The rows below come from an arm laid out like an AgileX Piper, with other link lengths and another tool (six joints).
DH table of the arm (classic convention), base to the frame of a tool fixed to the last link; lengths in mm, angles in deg. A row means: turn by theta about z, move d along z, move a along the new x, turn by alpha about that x. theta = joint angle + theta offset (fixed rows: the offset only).
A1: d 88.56; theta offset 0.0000; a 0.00; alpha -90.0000
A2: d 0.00; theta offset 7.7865; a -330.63; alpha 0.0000
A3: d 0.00; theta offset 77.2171; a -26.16; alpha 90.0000
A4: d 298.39; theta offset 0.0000; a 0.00; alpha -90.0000
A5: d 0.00; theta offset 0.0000; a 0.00; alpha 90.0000
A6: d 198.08; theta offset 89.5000; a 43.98; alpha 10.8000
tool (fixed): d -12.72; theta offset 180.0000; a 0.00; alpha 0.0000
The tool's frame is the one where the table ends.
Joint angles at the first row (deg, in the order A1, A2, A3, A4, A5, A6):
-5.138, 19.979, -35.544, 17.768, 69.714, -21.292
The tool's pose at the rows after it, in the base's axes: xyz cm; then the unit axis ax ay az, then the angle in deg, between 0 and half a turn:
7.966 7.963 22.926 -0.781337 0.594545 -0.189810 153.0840
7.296 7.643 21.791 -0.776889 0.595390 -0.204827 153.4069
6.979 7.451 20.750 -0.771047 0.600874 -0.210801 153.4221
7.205 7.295 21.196 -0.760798 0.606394 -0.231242 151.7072
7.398 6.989 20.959 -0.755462 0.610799 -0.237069 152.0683
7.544 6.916 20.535 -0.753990 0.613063 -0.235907 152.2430
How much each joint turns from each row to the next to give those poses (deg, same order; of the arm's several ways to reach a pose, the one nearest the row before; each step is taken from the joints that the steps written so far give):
0.006, -4.447, 2.363, -2.913, -0.050, 1.451
-0.008, -3.394, 2.121, -1.346, -0.056, 0.369
0.000, -2.409, 1.998, -0.795, -0.280, 0.890
0.005, -1.390, 0.202, -0.389, -1.867, 1.139
-0.004, -0.254, 0.504, -0.984, -0.689, 0.615
-0.003, -0.117, 0.805, -0.178, -0.505, 0.192

